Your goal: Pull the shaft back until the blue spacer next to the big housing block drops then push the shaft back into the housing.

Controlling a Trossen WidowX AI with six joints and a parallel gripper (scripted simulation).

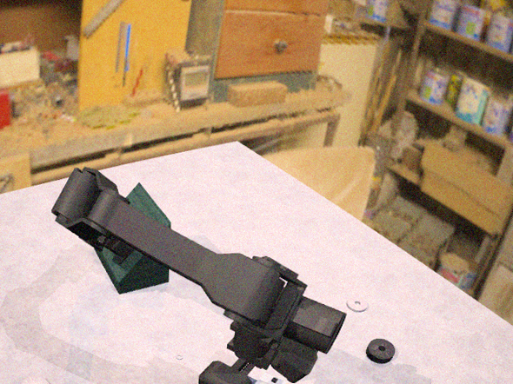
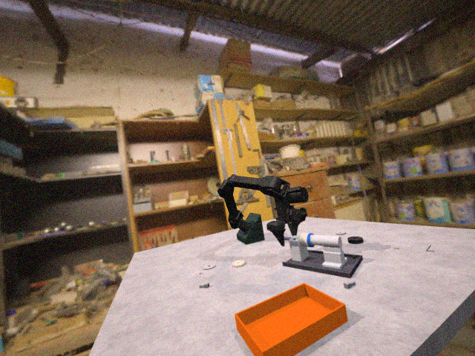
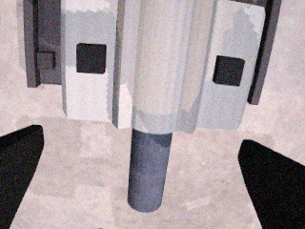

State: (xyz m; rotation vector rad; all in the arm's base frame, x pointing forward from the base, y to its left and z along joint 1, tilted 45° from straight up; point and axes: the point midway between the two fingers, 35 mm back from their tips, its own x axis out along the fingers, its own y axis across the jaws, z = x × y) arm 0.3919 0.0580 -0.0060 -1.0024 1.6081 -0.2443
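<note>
My gripper tip is now 6 cm short of the shaft, 3 cm to the right of it and 2 cm below it. Also, from my gripper tip: black ring: 3 cm ahead, 31 cm to the left, 6 cm below; white disc: 8 cm behind, 20 cm to the right, 6 cm below; blue spacer: 8 cm ahead, 4 cm to the left, 2 cm above.
</note>
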